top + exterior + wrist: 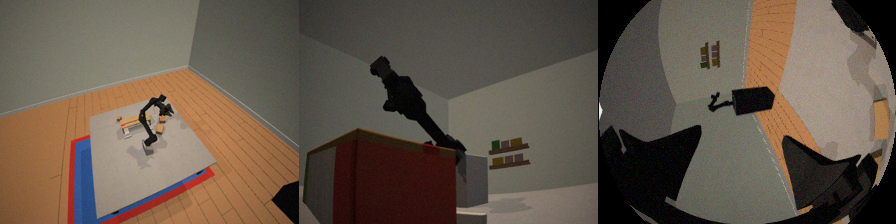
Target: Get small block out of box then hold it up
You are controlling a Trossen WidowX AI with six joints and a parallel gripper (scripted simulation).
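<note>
The box is 37 cm below my gripper tip, 35 cm ahead of it and 29 cm to the left of it. From my gripper tip the other things lie so: small block 37 cm ahead, 35 cm below, 29 cm to the left; then thin stick 54 cm ahead, 43 cm below, 8 cm to the right.
</note>
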